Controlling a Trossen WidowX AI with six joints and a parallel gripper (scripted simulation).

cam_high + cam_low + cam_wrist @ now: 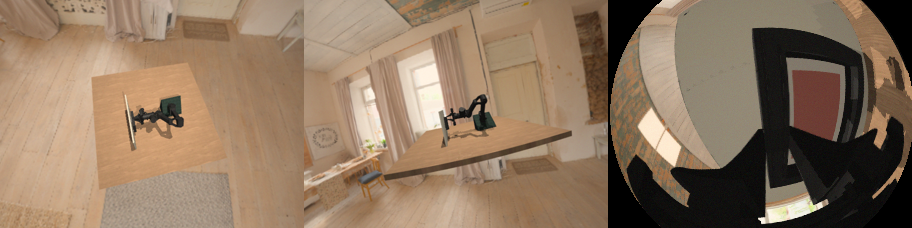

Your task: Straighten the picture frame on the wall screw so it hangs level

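The picture frame is 1 cm to the left of my gripper tip and 5 cm below it. Also, from my gripper tip: wall panel: 2 cm ahead, 1 cm to the left, 6 cm below.
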